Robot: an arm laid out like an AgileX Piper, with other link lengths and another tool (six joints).
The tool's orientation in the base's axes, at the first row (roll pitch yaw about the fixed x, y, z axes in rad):
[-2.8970, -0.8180, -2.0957]
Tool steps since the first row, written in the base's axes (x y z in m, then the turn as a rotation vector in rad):
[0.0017, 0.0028, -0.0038, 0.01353, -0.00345, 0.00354]
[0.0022, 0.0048, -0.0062, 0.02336, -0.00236, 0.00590]
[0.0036, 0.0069, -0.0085, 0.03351, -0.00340, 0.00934]
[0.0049, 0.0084, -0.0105, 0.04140, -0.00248, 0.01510]
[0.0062, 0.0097, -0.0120, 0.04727, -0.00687, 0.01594]
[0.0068, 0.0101, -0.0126, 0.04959, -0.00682, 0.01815]
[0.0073, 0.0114, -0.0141, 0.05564, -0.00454, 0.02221]
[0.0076, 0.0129, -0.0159, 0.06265, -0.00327, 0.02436]
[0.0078, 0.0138, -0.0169, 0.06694, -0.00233, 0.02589]
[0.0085, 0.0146, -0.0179, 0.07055, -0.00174, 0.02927]
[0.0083, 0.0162, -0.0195, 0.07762, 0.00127, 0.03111]
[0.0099, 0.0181, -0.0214, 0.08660, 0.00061, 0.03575]
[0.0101, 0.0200, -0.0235, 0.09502, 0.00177, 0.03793]
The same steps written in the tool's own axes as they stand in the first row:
[-0.0050, 0.0000, 0.0002, -0.00001, -0.01429, -0.00178]
[-0.0081, 0.0006, 0.0003, -0.00230, -0.02345, -0.00557]
[-0.0115, 0.0004, 0.0001, -0.00265, -0.03378, -0.00857]
[-0.0143, 0.0000, 0.0001, -0.00170, -0.04175, -0.01421]
[-0.0166, -0.0005, -0.0001, -0.00050, -0.04880, -0.01240]
[-0.0175, -0.0009, 0.0000, 0.00029, -0.05131, -0.01424]
[-0.0195, -0.0006, -0.0001, -0.00017, -0.05683, -0.01948]
[-0.0218, -0.0001, 0.0000, -0.00175, -0.06327, -0.02286]
[-0.0232, 0.0002, -0.0001, -0.00266, -0.06720, -0.02519]
[-0.0246, -0.0001, -0.0001, -0.00178, -0.07091, -0.02839]
[-0.0267, 0.0009, -0.0002, -0.00464, -0.07677, -0.03284]
[-0.0297, 0.0004, -0.0005, -0.00394, -0.08610, -0.03674]
[-0.0324, 0.0012, -0.0006, -0.00592, -0.09389, -0.04026]

